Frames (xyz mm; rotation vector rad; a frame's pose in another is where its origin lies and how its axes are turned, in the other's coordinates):
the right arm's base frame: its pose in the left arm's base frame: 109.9 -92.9 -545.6 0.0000 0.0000 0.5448
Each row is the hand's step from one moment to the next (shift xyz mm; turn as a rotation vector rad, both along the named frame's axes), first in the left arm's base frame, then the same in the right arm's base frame.
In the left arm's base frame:
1: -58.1 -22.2 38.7 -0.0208 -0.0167 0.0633
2: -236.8 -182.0 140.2 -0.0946 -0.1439 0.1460
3: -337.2 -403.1 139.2 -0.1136 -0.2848 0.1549
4: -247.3 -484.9 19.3 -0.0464 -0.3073 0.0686
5: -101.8 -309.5 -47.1 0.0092 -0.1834 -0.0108
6: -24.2 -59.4 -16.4 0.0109 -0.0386 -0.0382
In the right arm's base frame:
1: -61.2 11.1 38.7 -0.0264 -0.0035 0.0633
2: -296.8 -32.9 140.2 -0.1555 -0.0740 0.1460
3: -497.3 -170.0 139.2 -0.2448 -0.1847 0.1549
4: -462.8 -286.5 19.3 -0.1989 -0.2388 0.0686
5: -247.5 -211.9 -47.1 -0.0872 -0.1616 -0.0108
6: -51.5 -38.3 -16.4 -0.0107 -0.0387 -0.0382

